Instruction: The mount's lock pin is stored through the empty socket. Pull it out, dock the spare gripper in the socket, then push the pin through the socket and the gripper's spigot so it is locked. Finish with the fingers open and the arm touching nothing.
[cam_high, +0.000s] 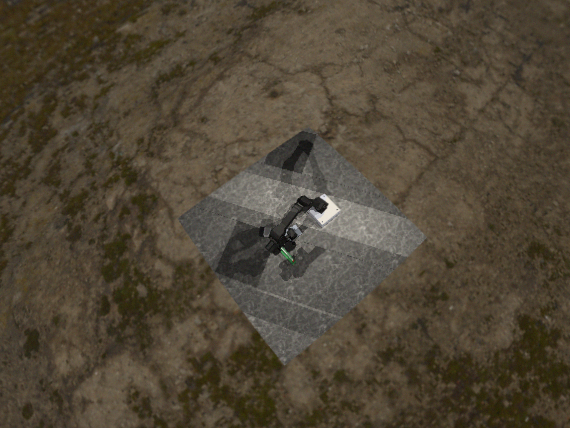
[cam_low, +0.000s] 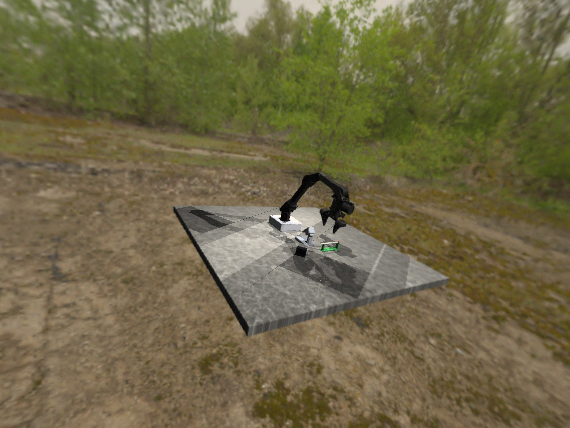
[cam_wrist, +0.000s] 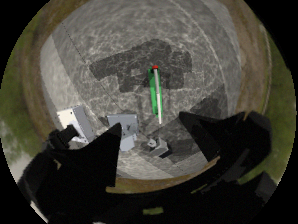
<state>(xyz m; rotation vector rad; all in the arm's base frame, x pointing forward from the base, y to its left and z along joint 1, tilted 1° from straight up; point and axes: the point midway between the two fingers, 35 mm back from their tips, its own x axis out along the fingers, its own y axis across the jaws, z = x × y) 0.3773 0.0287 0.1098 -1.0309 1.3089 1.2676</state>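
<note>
Right now my gripper tip is 19 cm to the left of the spare gripper and 10 cm above it. Round my gripper tip: green mount 10 cm below, 3 cm to the left, 2 cm ahead; then grey mount 9 cm behind, 7 cm below, 6 cm to the right.
</note>
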